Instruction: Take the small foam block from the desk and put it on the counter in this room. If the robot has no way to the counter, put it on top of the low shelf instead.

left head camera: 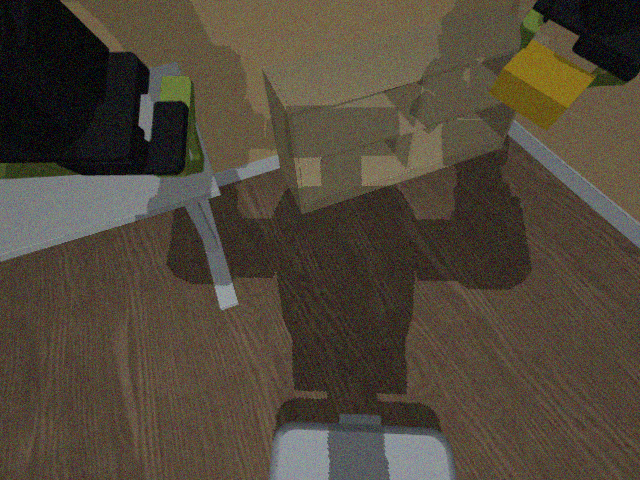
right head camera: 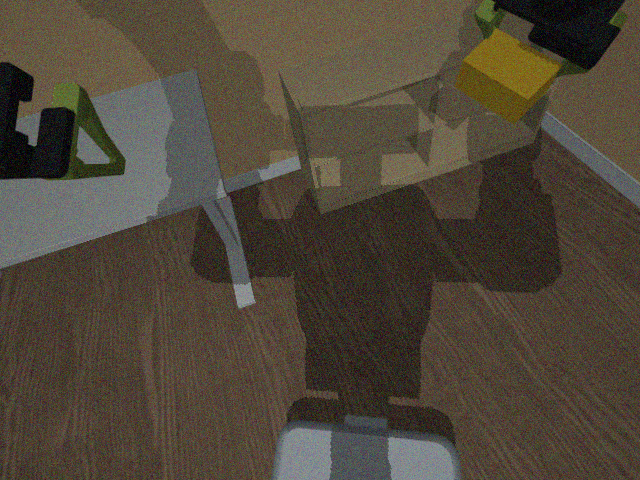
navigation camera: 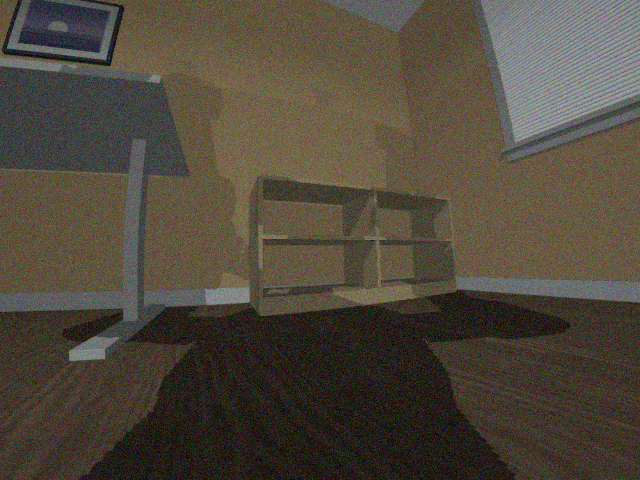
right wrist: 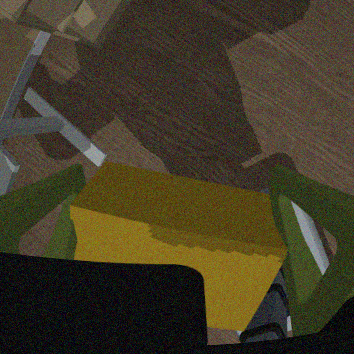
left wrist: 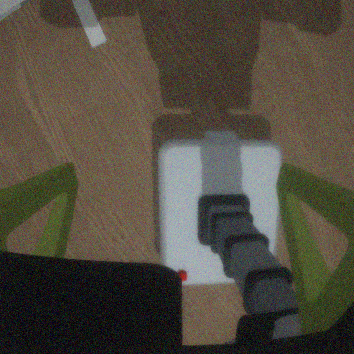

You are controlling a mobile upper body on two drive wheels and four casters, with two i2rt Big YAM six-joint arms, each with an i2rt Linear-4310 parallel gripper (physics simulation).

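Places are measured from the left arm's base along level axes (x ahead, y left, z up), in centimetres.
Where they show: left gripper, fingertip midpoint: (left head camera: pixel 146 165) (right head camera: pixel 75 169) (left wrist: pixel 176 173); right gripper, fingertip midpoint: (left head camera: pixel 551 67) (right head camera: pixel 520 57) (right wrist: pixel 177 175).
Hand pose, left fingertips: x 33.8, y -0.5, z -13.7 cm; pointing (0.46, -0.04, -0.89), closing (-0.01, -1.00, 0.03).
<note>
After its pixels a point has its place.
The small foam block (left head camera: pixel 542 82) @[x 54.5, y -41.3, z -19.8 cm] (right head camera: pixel 509 74) @[x 54.4, y -41.9, z -19.8 cm] (right wrist: pixel 175 225) @[x 58.2, y -44.2, z -18.9 cm], yellow, is held across the fingers of my right gripper (right wrist: pixel 177 175) @[x 59.9, y -44.4, z -21.0 cm], which is shut on it in the air. My left gripper (left wrist: pixel 176 173) @[x 33.8, y -0.5, z -13.8 cm] is open and empty; its fingers stand wide apart in the left wrist view. The low shelf (navigation camera: pixel 254 248) @[x 145.8, y 10.4, z -111.7 cm] stands against the wall ahead, with open compartments in two rows. It also shows in the left head view (left head camera: pixel 279 126) @[x 152.1, y 13.2, z -99.2 cm] and right head view (right head camera: pixel 298 124) @[x 143.1, y 9.2, z -90.9 cm], below and ahead of the grippers. No counter can be made out.
A white table (left head camera: pixel 77 206) @[x 76.9, y 57.7, z -69.0 cm] (right head camera: pixel 118 196) @[x 81.8, y 52.7, z -69.0 cm] (navigation camera: pixel 93 118) @[x 93.1, y 50.7, z -71.5 cm] stands left of the shelf, its foot (left head camera: pixel 226 296) (right head camera: pixel 244 295) (navigation camera: pixel 93 348) reaching over the floor. A blinded window (navigation camera: pixel 573 67) @[x 121.0, y -148.1, z -29.3 cm] is at the right, a framed picture (navigation camera: pixel 64 31) @[x 122.1, y 121.7, z 13.1 cm] at the upper left. My shadow falls toward the shelf.
</note>
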